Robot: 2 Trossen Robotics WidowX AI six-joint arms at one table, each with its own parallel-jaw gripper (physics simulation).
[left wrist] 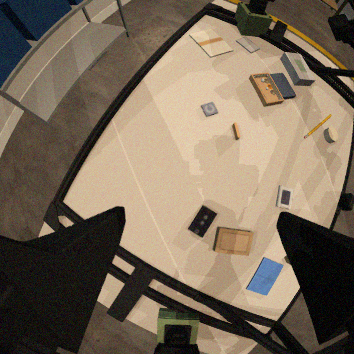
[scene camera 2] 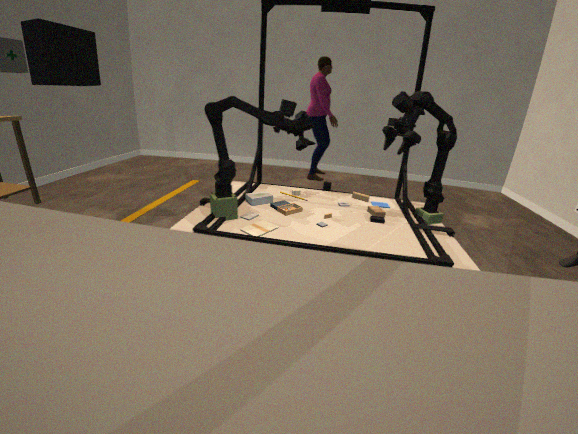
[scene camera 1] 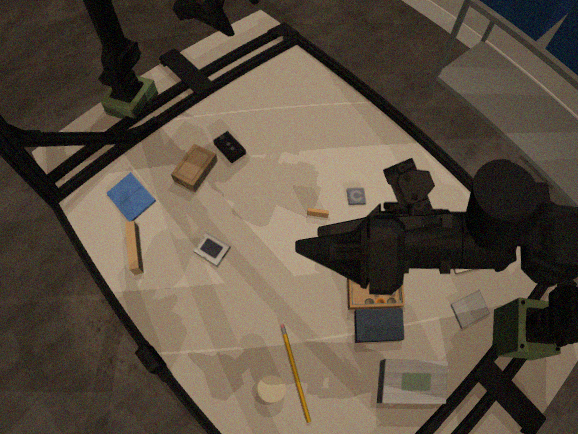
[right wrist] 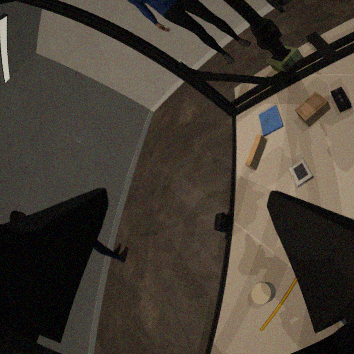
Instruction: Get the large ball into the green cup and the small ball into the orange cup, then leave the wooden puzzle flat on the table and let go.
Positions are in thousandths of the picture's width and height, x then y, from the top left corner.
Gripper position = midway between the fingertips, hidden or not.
My left gripper (scene camera 2: 676,351) is open, with nothing in its grasp. My right gripper (scene camera 1: 532,550) is open, holding nothing. A dark blue block (scene camera 1: 643,750) rests on the table. Also in view: a wooden puzzle (scene camera 1: 620,688).
The wooden puzzle also shows in the left wrist view (left wrist: 756,258). My left gripper is seen too in the left wrist view (left wrist: 581,617). My right gripper is seen too in the right wrist view (right wrist: 538,561). The right wrist view does not show the wooden puzzle: it is out of frame.
